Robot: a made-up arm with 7 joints.
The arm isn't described. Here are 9 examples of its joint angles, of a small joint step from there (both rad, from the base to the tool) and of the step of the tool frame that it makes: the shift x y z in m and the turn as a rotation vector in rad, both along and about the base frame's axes.
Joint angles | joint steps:
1: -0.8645 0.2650 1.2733 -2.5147 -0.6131 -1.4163 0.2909 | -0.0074 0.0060 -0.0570 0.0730 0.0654 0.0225 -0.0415
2: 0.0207 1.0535 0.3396 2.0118 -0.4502 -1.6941 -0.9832 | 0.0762 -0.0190 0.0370 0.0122 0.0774 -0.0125 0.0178
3: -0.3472 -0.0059 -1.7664 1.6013 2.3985 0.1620 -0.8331 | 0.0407 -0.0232 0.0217 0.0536 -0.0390 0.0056 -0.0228
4: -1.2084 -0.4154 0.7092 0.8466 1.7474 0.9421 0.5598 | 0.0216 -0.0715 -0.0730 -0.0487 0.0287 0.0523 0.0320
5: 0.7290 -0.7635 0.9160 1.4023 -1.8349 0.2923 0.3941 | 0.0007 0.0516 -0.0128 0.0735 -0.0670 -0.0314 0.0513
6: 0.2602 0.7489 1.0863 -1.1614 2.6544 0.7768 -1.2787 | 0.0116 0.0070 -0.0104 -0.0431 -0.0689 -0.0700 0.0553
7: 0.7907 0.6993 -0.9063 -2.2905 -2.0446 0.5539 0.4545 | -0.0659 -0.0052 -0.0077 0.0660 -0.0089 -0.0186 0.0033
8: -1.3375 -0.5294 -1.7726 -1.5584 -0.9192 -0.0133 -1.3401 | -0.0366 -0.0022 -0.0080 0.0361 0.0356 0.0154 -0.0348
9: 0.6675 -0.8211 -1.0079 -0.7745 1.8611 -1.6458 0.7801 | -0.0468 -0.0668 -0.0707 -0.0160 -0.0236 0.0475 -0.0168
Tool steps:
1: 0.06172 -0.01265 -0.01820 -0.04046 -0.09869 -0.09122
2: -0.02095 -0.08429 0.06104 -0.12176 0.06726 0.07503
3: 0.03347 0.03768 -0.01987 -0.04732 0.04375 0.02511
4: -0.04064 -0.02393 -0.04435 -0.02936 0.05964 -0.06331
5: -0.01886 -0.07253 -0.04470 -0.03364 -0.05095 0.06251
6: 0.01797 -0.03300 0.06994 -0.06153 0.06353 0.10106
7: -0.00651 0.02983 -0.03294 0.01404 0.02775 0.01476
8: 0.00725 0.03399 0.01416 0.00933 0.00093 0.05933
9: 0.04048 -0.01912 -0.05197 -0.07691 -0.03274 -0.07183
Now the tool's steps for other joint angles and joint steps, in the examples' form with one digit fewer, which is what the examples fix.
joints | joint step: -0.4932 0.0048 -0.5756 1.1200 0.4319 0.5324 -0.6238 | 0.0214 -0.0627 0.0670 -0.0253 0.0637 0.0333 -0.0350
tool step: 0.0505 -0.0383 0.0006 0.1049 0.1013 -0.0373
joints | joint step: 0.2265 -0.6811 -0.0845 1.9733 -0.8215 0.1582 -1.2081 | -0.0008 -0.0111 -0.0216 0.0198 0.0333 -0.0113 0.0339
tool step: 0.0048 -0.0078 0.0247 -0.0287 0.0280 -0.0163
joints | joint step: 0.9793 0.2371 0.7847 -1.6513 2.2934 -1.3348 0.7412 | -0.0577 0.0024 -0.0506 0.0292 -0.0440 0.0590 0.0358
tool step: -0.0522 -0.0219 0.0153 0.0594 -0.0237 0.1144
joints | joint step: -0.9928 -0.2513 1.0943 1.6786 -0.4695 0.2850 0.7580 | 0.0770 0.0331 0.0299 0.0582 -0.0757 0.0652 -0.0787
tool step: -0.0029 -0.0229 0.0034 -0.0546 -0.0592 -0.0177
